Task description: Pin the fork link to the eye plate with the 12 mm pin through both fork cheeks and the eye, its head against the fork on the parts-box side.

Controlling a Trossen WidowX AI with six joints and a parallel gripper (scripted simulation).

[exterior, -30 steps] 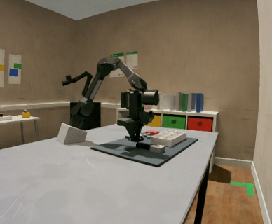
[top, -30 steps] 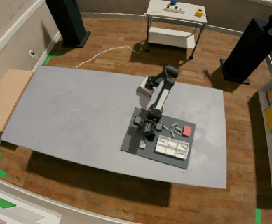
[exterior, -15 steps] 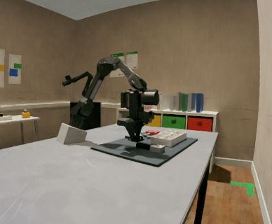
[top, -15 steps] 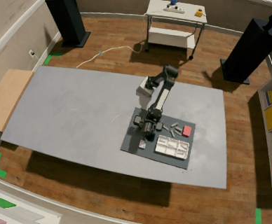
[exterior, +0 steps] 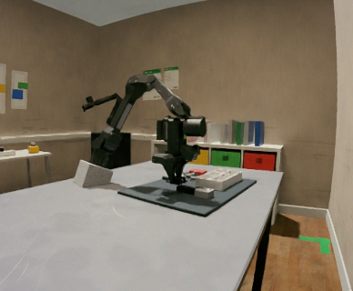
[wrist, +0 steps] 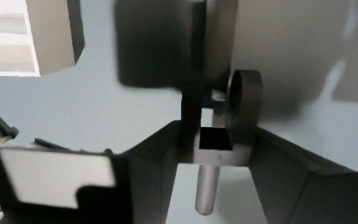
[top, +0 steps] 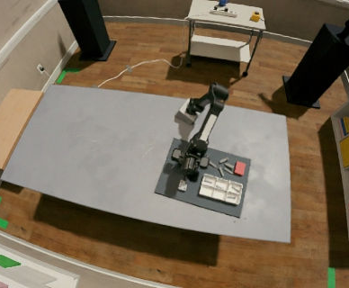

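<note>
My hand is 30 mm above the fork link. The rest, counted from my hand: eye plate: 40 mm ahead, 10 mm to the right, 60 mm below; then mat: 40 mm ahead, 100 mm to the left, 70 mm below; then grey block: 110 mm ahead, 20 mm to the right, 50 mm below.
</note>
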